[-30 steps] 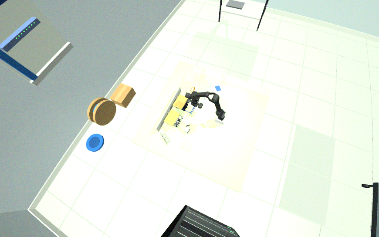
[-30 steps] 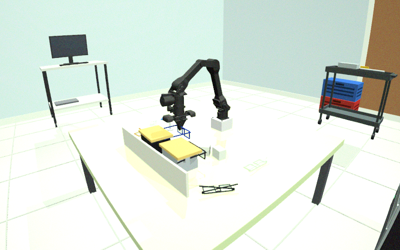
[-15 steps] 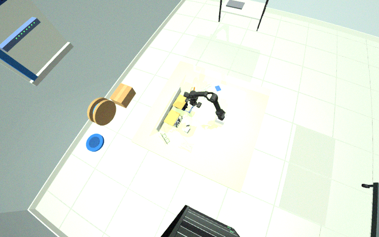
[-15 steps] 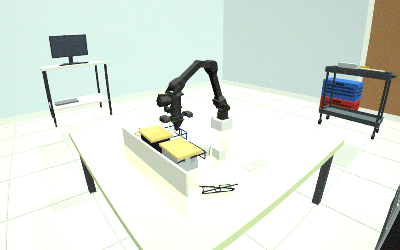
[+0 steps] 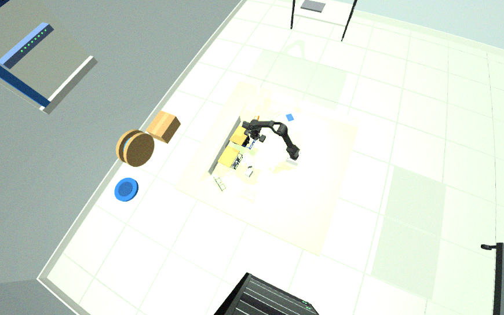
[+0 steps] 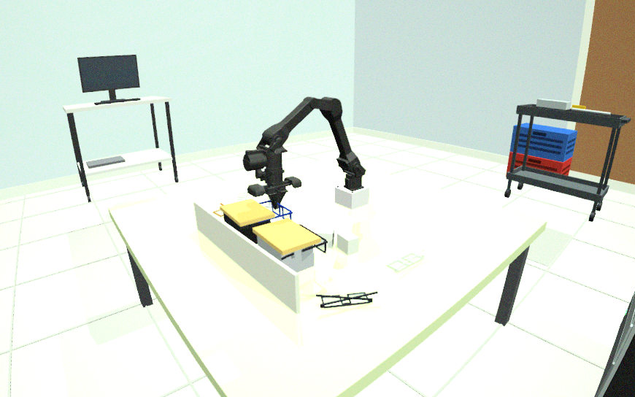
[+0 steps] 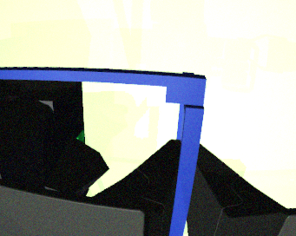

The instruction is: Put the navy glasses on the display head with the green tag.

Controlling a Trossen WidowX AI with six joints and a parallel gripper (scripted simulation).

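My gripper tip is now 10 cm short of the dark display head, 4 cm to the right of it and 1 cm above it. Also, from my gripper tip: low white wall: 21 cm ahead, 17 cm to the left, 1 cm below.
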